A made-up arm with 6 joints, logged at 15 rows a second.
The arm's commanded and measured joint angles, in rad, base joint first. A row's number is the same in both.
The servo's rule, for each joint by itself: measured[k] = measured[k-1] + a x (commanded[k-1-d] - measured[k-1]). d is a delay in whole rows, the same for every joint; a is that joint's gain. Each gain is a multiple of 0.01, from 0.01 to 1. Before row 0 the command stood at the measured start. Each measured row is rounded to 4 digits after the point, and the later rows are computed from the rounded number. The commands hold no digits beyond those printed.
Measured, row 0: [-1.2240 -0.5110 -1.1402 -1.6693 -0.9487 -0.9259]
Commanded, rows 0 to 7: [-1.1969 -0.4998 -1.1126 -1.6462 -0.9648 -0.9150]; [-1.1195 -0.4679 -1.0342 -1.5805 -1.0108 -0.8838]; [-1.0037 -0.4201 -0.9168 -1.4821 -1.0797 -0.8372]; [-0.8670 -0.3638 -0.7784 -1.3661 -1.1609 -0.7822]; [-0.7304 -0.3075 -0.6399 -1.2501 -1.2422 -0.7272]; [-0.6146 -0.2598 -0.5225 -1.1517 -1.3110 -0.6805]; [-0.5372 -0.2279 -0.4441 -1.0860 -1.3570 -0.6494]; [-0.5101 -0.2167 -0.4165 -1.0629 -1.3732 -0.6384]
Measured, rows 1 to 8: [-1.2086 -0.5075 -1.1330 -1.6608 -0.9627 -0.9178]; [-1.1578 -0.4952 -1.1073 -1.6311 -1.0045 -0.8926]; [-1.0700 -0.4719 -1.0578 -1.5760 -1.0699 -0.8516]; [-0.9543 -0.4384 -0.9852 -1.4983 -1.1491 -0.8002]; [-0.8267 -0.3978 -0.8954 -1.4065 -1.2301 -0.7462]; [-0.7058 -0.3550 -0.7984 -1.3122 -1.3005 -0.6976]; [-0.6097 -0.3156 -0.7063 -1.2285 -1.3497 -0.6619]; [-0.5529 -0.2849 -0.6310 -1.1672 -1.3701 -0.6445]
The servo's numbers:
d 0
a 0.57 0.31 0.26 0.37 0.87 0.74

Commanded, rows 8 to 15: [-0.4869 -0.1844 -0.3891 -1.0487 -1.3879 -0.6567]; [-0.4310 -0.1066 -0.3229 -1.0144 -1.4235 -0.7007]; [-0.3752 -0.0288 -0.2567 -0.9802 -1.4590 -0.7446]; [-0.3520 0.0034 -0.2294 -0.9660 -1.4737 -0.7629]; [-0.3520 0.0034 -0.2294 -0.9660 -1.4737 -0.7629]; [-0.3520 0.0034 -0.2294 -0.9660 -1.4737 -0.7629]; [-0.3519 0.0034 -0.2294 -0.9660 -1.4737 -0.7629]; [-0.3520 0.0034 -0.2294 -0.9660 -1.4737 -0.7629]
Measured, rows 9 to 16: [-0.5153 -0.2537 -0.5681 -1.1234 -1.3856 -0.6535]; [-0.4672 -0.2081 -0.5043 -1.0831 -1.4186 -0.6884]; [-0.4148 -0.1525 -0.4399 -1.0450 -1.4537 -0.7300]; [-0.3790 -0.1042 -0.3852 -1.0158 -1.4711 -0.7543]; [-0.3636 -0.0708 -0.3447 -0.9974 -1.4734 -0.7607]; [-0.3570 -0.0478 -0.3147 -0.9858 -1.4737 -0.7623]; [-0.3541 -0.0319 -0.2925 -0.9785 -1.4737 -0.7627]; [-0.3529 -0.0210 -0.2761 -0.9739 -1.4737 -0.7628]
